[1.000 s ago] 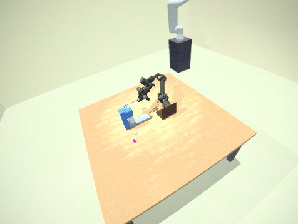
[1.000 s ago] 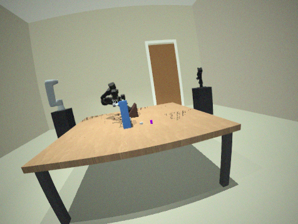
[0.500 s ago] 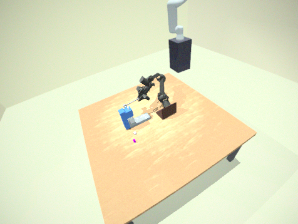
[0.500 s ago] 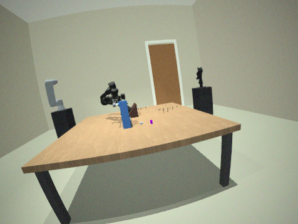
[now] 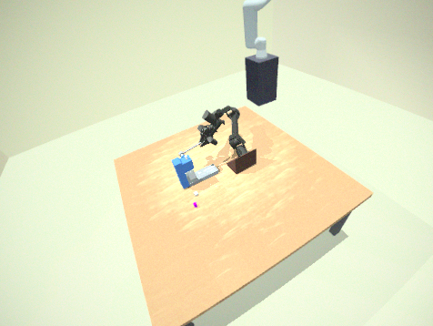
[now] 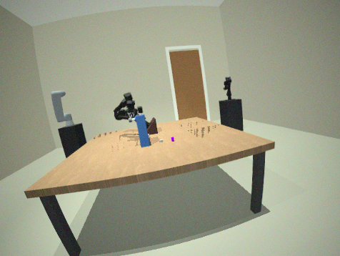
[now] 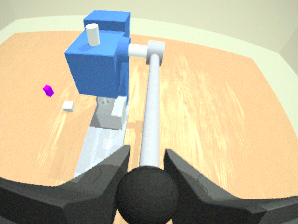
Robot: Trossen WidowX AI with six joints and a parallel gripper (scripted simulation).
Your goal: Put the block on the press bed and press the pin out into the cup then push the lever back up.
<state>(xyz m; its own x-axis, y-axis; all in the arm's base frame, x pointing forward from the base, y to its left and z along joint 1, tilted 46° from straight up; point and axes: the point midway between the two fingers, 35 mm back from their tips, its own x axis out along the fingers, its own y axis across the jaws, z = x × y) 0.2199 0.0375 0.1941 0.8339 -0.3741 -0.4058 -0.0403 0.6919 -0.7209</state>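
The lever is 50 mm ahead of my gripper tip, 10 mm to the left of it and 10 mm above it. From my gripper tip the other things lie so: small purple piece: 280 mm to the left, 180 mm below, 180 mm ahead.
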